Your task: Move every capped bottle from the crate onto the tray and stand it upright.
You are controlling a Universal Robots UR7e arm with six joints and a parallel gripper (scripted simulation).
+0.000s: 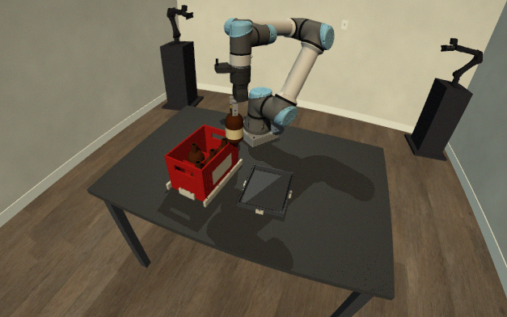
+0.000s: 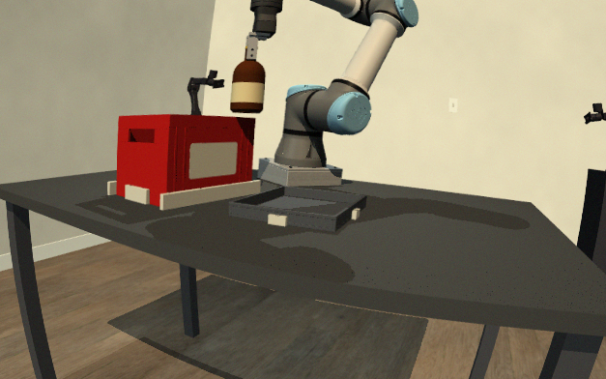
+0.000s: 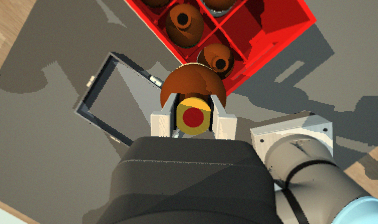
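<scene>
Now: hand 6 cm above the brown capped bottle. From my hand the other things lie so: dark tray (8 cm ahead, 17 cm to the left, 31 cm below); red crate (6 cm ahead, 12 cm to the right, 24 cm below).
</scene>
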